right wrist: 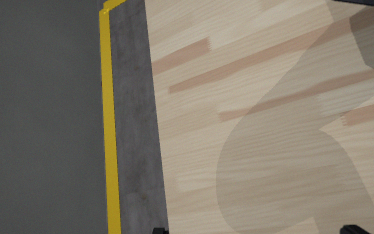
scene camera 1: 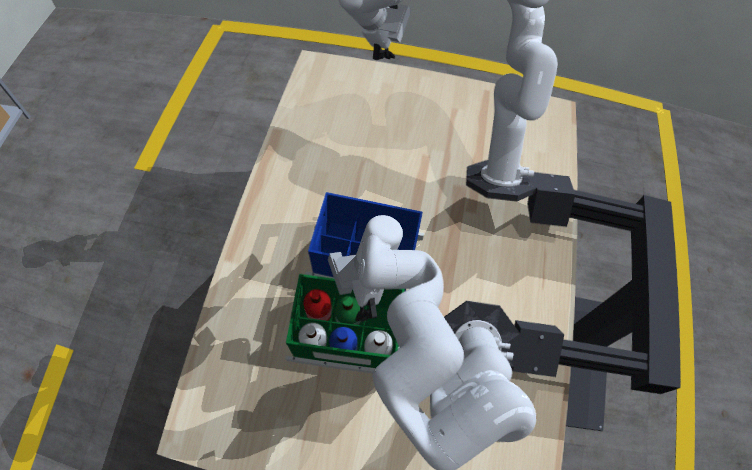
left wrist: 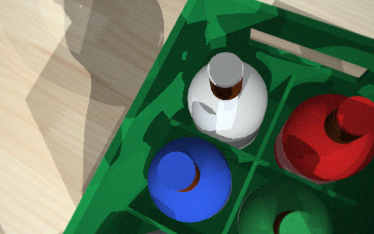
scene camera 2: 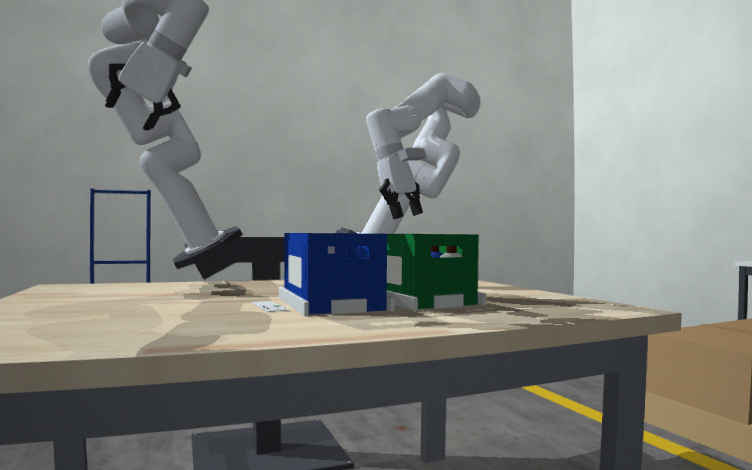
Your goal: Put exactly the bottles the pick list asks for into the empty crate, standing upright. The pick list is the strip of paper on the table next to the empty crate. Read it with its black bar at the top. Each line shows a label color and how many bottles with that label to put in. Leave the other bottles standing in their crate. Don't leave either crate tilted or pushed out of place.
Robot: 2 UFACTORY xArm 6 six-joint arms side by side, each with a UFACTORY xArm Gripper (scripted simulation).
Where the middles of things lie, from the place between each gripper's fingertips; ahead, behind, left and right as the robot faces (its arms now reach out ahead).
Right now my left hand (scene camera 2: 408, 216) is 2 cm short of the green crate (scene camera 2: 411, 271), 2 cm to the right of it and 15 cm above it. From my left hand the other things lie so: blue bottle (left wrist: 188, 178) 2 cm ahead, 7 cm to the left, 14 cm below; then red bottle (scene camera 1: 317, 304) 11 cm ahead, 1 cm to the right, 14 cm below; then blue crate (scene camera 2: 358, 269) 3 cm ahead, 21 cm to the right, 15 cm below.
My right gripper (scene camera 2: 127, 118) is now 460 mm to the right of the blue crate, 340 mm above it and 40 mm past it. Also, from my right hand: blue bottle: 750 mm to the left, 340 mm below, 50 mm behind; red bottle: 670 mm to the left, 340 mm below, 50 mm ahead; green crate: 700 mm to the left, 340 mm below, 50 mm behind.
